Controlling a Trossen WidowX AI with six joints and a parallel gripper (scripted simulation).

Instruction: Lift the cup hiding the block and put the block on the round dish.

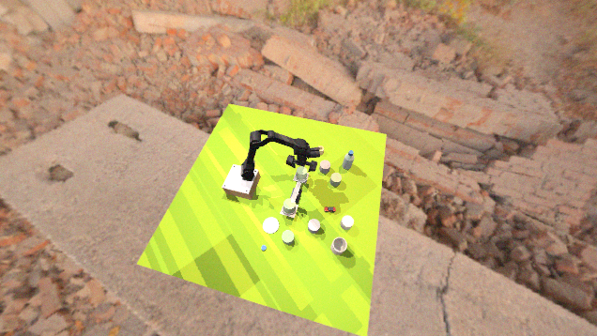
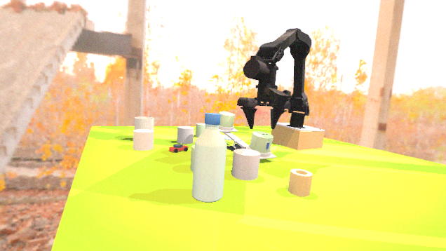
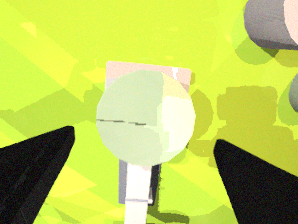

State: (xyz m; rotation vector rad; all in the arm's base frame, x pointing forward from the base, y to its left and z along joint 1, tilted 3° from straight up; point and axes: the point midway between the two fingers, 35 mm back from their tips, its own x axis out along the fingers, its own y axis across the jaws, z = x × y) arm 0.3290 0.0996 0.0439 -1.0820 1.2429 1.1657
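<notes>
Right now the pale grey-green block is 7 cm below my gripper tip. From my gripper tip the other things lie so: balance beam: 14 cm to the right, 7 cm below, 1 cm behind; small red toy car: 21 cm ahead, 20 cm to the right, 10 cm below; pale blue round dish: 36 cm to the right, 13 cm behind, 11 cm below.
</notes>
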